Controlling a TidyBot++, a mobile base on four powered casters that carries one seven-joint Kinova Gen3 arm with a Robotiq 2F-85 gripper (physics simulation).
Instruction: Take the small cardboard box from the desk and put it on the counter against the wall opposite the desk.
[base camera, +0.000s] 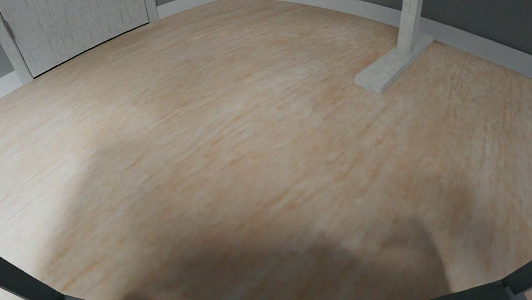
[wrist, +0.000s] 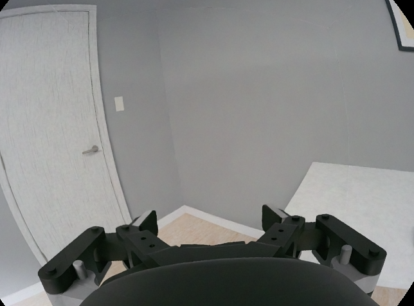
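Places are measured from the arm's base along level axes (x back, y right, z up), in metres.
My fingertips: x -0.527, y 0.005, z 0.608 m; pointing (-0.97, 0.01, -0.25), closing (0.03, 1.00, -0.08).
Observation:
Behind a point stands the place of what it marks.
My gripper (wrist: 209, 220) is open, with its two fingers wide apart and no object between them. A white table top (wrist: 350, 200), which looks like the desk, is at the right in the wrist view, beyond and beside the right finger. Its grey-white leg and foot (base camera: 385, 74) show at the upper right in the base view. The small cardboard box does not show in either view. I cannot make out the counter.
A white door (wrist: 47, 115) (base camera: 75, 30) {x -1.347, y -1.041, z -0.254 m} with a lever handle is at the left. Grey walls (wrist: 250, 100) meet in a corner behind the gripper. A framed picture (wrist: 400, 35) hangs at the upper right. The wooden floor (base camera: 250, 150) {x -0.483, y -0.047, z -0.396 m} stretches to the white baseboards.

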